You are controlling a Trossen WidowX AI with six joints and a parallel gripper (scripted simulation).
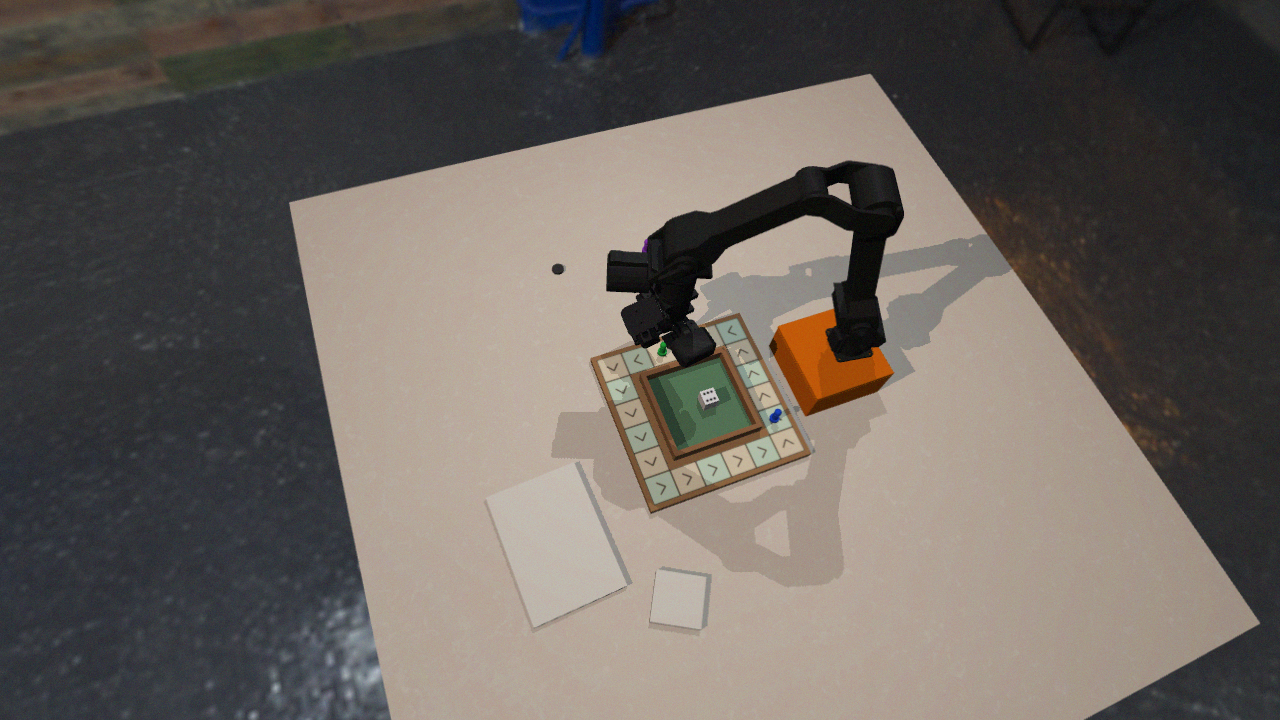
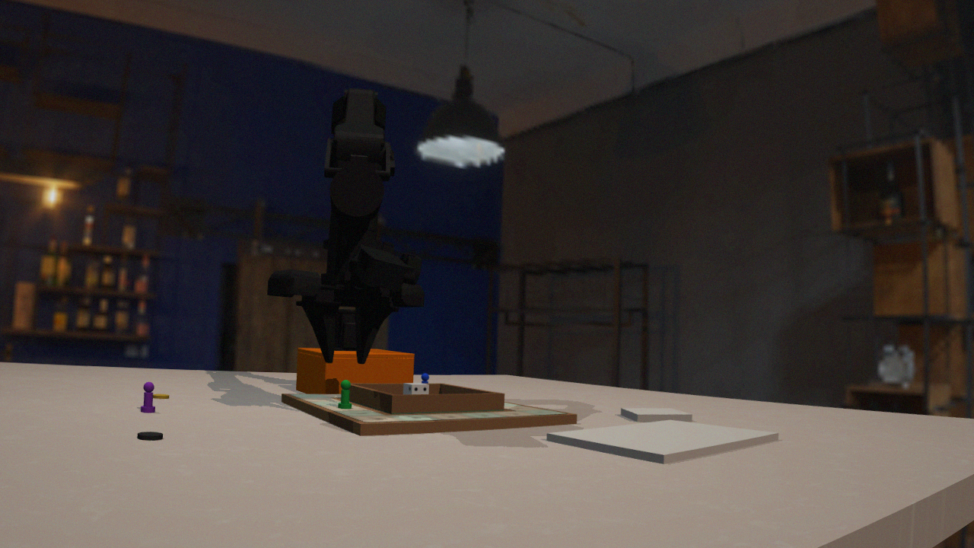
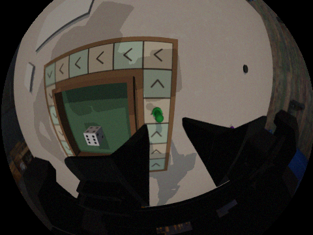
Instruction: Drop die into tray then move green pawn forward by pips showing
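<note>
Right now my gripper tip is 4 cm above the green pawn. The rest, counted from my gripper tip: purple pawn 3 cm behind, 22 cm to the right, 5 cm below; white die 6 cm behind, 11 cm to the left, 4 cm below; blue pawn 16 cm behind, 16 cm to the left, 4 cm below.
</note>
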